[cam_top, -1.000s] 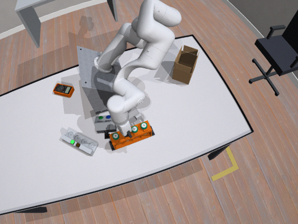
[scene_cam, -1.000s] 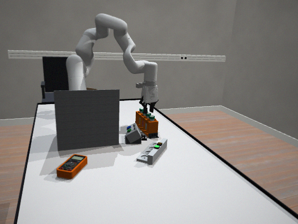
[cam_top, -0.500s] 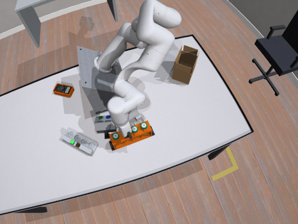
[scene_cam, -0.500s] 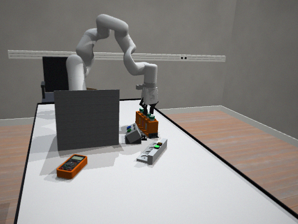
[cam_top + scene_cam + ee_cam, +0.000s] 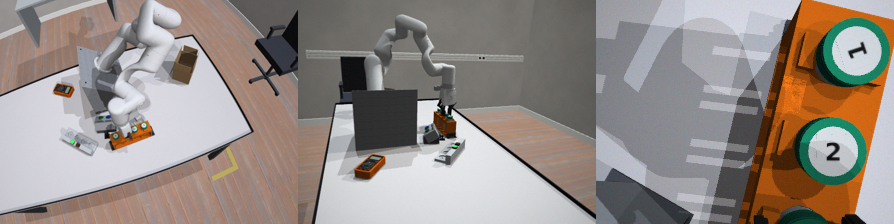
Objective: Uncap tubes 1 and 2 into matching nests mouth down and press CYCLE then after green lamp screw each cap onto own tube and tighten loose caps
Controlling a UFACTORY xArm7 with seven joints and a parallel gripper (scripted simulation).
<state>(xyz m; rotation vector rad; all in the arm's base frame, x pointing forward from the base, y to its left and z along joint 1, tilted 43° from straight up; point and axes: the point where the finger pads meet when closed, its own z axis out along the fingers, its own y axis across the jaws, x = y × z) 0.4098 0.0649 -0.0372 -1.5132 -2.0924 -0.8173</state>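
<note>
My hand is 15 cm past the green key, 11 cm to the left of it and 6 cm above it. The rest, counted from my hand: orange multimeter 47 cm behind, 34 cm to the right, 11 cm below; grey key housing 13 cm behind, 9 cm to the right, 8 cm below; blue key 14 cm behind, 7 cm to the right, 6 cm below.
</note>
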